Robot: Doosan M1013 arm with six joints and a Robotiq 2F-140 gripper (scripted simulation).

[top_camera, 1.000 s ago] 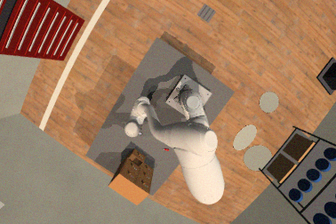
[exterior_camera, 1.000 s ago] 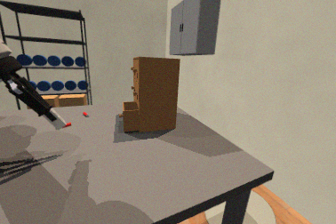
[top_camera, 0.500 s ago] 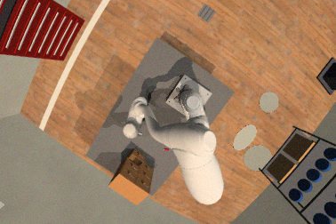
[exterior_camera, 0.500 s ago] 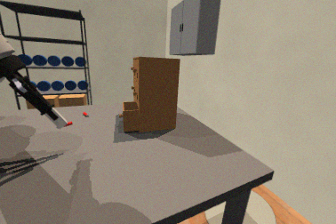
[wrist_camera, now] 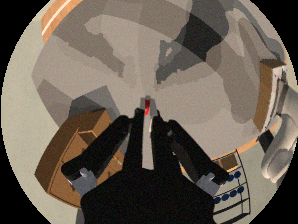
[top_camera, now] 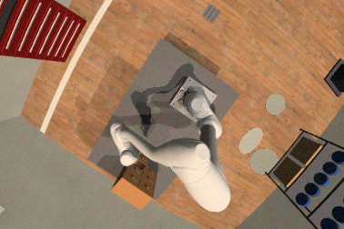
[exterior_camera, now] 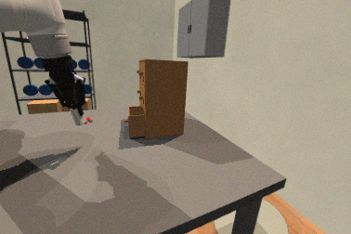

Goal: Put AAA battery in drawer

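The red AAA battery is 1 cm ahead of my hand, 1 cm to the left of it and 3 cm below it. The rest, counted from my hand: drawer 25 cm ahead, 11 cm to the left, 10 cm below.
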